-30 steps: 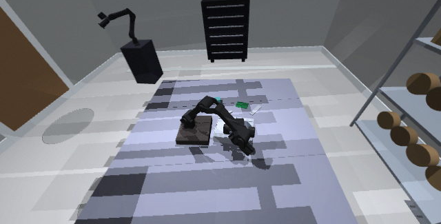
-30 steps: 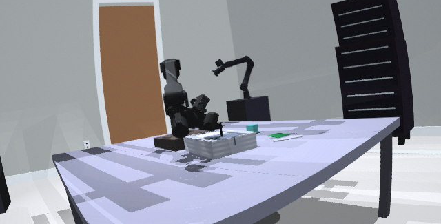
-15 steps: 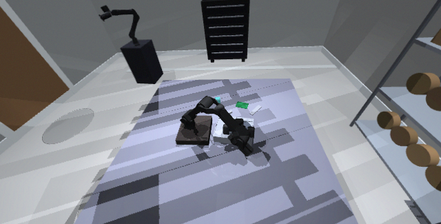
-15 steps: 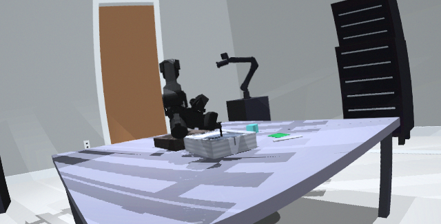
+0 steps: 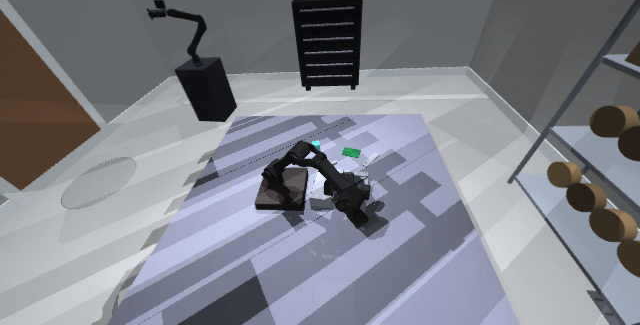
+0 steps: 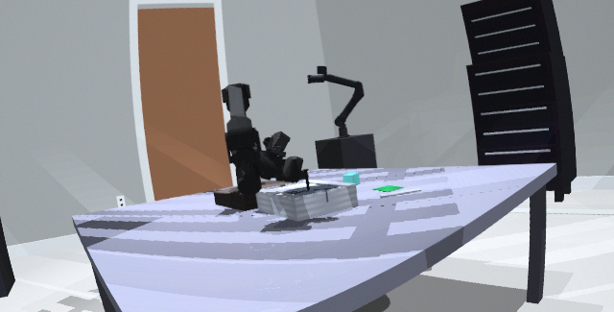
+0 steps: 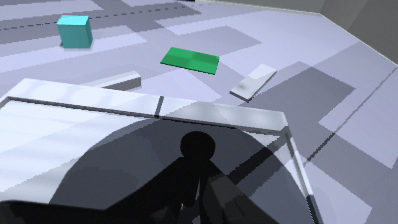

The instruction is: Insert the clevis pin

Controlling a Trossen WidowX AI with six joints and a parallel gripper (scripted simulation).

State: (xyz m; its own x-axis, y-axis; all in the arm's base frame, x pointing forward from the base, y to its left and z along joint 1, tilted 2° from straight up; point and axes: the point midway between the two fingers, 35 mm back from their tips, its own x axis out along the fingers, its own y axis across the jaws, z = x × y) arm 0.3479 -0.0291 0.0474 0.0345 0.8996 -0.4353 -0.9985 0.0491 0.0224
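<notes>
Now: the disc 40 mm below my gripper tip. Also, from my gripper tip: pale flat bar (110 mm ahead, 240 mm to the left, 90 mm below); then steel tray (40 mm behind, 10 mm to the left, 50 mm below); then clevis pin (10 mm below).
</notes>
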